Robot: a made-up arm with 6 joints.
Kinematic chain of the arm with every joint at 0, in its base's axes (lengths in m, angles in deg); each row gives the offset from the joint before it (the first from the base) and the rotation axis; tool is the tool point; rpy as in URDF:
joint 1: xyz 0 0 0.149 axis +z
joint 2: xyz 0 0 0 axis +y
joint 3: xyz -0.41 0 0.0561 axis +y
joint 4: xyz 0.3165 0 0.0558 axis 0.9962 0 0.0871
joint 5: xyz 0 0 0 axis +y
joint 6: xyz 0.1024 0 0.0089 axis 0.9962 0 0.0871
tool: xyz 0 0 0 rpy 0 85 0
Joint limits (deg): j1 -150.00..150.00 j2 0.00..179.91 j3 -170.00..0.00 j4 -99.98..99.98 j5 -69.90..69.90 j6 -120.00..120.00
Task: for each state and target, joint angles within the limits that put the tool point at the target. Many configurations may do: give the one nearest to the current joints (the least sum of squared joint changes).
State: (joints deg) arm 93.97 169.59 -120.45 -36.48 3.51 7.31
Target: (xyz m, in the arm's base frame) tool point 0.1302 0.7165 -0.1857
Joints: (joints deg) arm 79.86 179.83 -130.06 -36.59 1.85 7.31
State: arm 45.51 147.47 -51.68 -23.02 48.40 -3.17
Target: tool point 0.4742 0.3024 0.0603
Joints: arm 35.60 136.65 -80.66 -26.44 41.13 -3.17
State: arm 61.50 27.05 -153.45 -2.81 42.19 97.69
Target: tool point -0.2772 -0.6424 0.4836
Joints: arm 66.25 5.07 -149.24 -3.37 55.31 97.69
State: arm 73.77 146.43 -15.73 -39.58 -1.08 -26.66
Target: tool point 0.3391 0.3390 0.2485
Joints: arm 44.39 105.28 -54.10 -38.76 -4.49 -26.66
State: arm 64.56 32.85 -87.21 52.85 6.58 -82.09
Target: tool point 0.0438 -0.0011 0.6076
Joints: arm 54.85 28.46 -47.95 63.41 -23.39 -82.09
